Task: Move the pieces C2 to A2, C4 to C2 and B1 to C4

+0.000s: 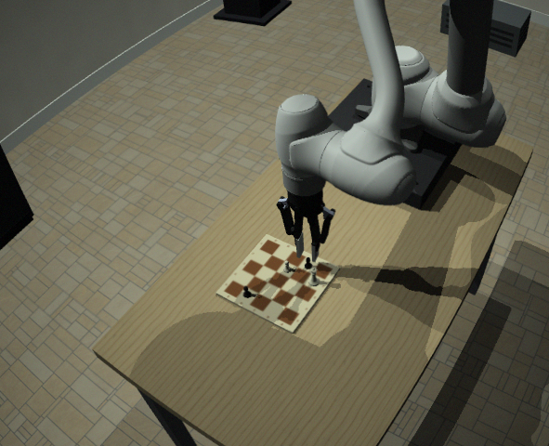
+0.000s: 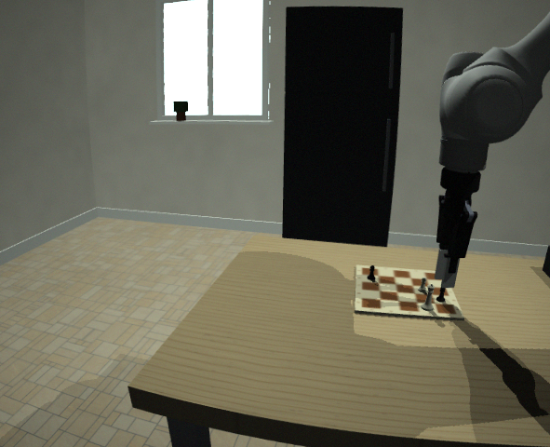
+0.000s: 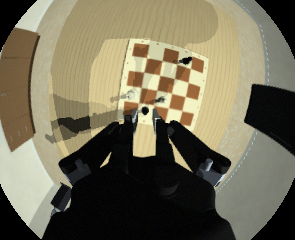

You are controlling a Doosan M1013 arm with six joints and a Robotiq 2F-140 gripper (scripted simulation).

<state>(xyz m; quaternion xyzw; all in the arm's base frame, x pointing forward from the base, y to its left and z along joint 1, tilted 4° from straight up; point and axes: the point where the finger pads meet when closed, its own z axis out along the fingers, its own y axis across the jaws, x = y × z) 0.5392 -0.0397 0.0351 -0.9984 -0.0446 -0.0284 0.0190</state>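
My hand is 5 cm above the tall white piece, 4 cm short of it and 3 cm to the right of it. Also, from my hand: small white piece: 6 cm below, 4 cm to the right, 3 cm ahead; then small chessboard: 8 cm below, 7 cm ahead, 5 cm to the right.
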